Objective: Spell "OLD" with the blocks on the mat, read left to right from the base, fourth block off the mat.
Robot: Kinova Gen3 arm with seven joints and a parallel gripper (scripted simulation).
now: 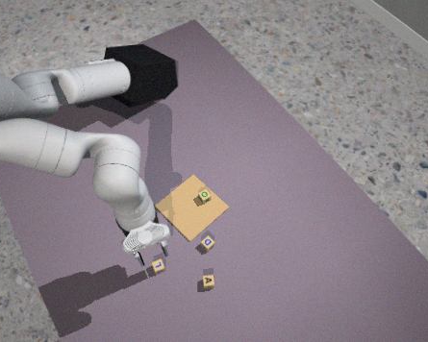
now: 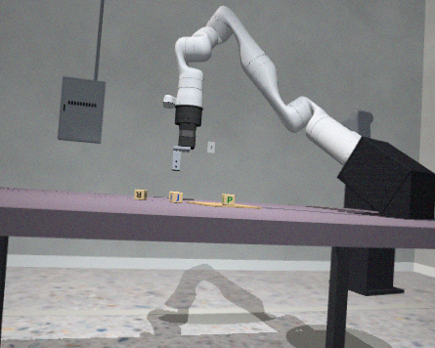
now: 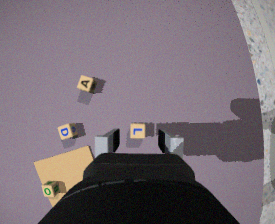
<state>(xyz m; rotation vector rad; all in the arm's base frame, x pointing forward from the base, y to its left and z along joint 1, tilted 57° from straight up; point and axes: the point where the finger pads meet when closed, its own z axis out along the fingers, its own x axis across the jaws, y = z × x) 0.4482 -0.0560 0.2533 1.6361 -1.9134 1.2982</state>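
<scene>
My gripper is now 9 cm above the L block. From my hand the other things lie so: O block (6 cm behind, 21 cm to the left, 9 cm below); then D block (4 cm ahead, 13 cm to the left, 9 cm below); then tan mat (7 cm behind, 17 cm to the left, 10 cm below).
</scene>
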